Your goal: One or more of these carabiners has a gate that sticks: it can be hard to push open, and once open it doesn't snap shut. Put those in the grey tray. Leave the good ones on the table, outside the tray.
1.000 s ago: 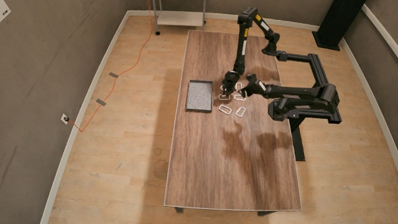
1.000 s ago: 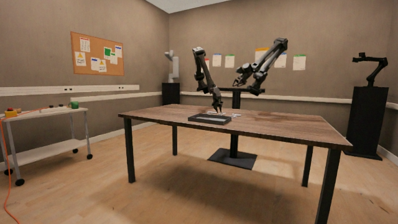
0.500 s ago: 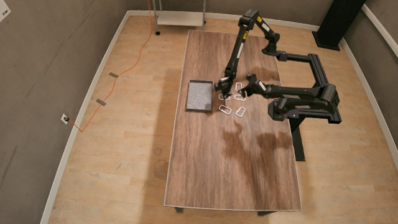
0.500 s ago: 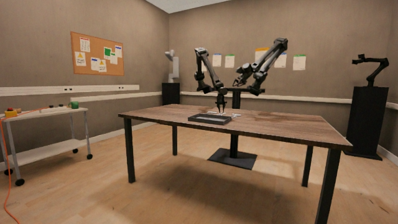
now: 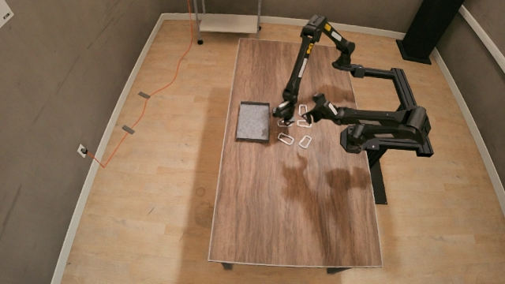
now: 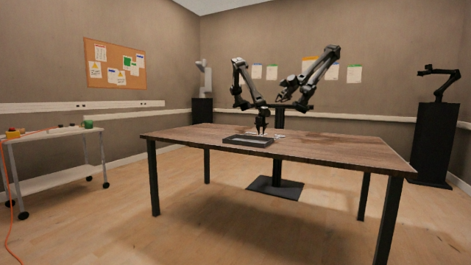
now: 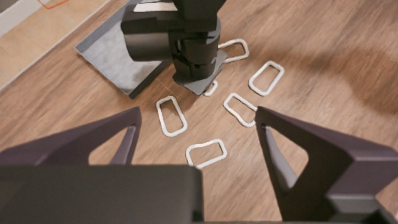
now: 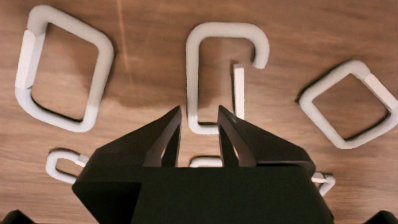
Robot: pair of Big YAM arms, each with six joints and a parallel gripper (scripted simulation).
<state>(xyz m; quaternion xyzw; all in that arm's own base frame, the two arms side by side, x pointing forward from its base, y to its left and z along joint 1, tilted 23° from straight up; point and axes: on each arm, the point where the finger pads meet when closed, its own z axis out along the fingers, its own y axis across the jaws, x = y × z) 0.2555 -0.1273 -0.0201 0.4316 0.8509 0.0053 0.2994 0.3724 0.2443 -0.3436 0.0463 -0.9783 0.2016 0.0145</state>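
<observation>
The grey tray lies 210 mm ahead of my right hand and 20 mm below it.
</observation>
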